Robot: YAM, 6 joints.
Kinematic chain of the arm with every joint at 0, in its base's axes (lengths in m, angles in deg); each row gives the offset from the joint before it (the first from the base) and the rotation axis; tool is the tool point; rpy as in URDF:
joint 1: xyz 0 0 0.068 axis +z
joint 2: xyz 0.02 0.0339 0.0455 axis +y
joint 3: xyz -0.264 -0.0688 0 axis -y
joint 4: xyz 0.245 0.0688 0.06 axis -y
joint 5: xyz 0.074 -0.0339 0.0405 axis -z
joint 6: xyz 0.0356 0 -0.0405 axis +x
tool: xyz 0 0 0 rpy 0 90 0
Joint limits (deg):
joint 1: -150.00..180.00
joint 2: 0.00..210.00
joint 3: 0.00..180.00
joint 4: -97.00..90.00
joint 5: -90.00..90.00
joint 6: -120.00..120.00
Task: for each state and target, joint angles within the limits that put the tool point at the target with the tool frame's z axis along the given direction. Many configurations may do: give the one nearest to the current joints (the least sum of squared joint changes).
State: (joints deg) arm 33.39 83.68 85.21 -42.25 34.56 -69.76
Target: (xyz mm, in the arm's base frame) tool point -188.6 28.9 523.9 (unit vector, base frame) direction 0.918 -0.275 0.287
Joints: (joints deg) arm -9.92 33.35 131.70 -81.57 6.47 -69.76
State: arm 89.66 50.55 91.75 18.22 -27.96 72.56
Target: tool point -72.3 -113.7 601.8 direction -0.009 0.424 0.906
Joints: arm 60.80 31.27 100.59 -1.30 -12.39 72.56
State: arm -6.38 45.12 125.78 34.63 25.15 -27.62
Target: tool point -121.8 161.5 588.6 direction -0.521 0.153 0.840
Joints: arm -56.51 30.12 93.99 52.42 20.49 -27.62
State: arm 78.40 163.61 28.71 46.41 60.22 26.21
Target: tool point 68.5 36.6 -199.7 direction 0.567 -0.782 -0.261
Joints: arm 53.13 190.32 51.58 1.19 67.26 26.21
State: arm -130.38 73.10 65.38 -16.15 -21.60 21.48
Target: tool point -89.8 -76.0 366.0 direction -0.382 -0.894 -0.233
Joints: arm -149.90 34.52 52.42 -34.56 -35.60 21.48
